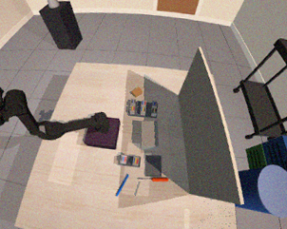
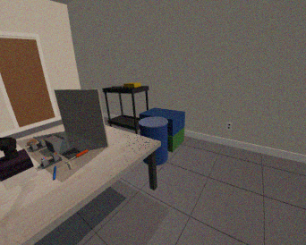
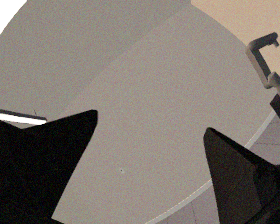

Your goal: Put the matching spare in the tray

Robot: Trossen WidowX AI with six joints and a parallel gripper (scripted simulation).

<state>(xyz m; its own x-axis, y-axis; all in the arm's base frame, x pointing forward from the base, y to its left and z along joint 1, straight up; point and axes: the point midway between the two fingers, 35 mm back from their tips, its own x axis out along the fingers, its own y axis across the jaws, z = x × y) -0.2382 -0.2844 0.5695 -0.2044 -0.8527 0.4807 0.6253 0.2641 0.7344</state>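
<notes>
Right now my gripper tip is 770 mm short of the tall grey panel, 440 mm above it and 370 mm to the right of it. The rest, counted from my gripper tip: blue pen (660 mm below, 430 mm ahead, 10 mm to the left); then grey mounted unit (610 mm below, 530 mm ahead, 330 mm to the left).
</notes>
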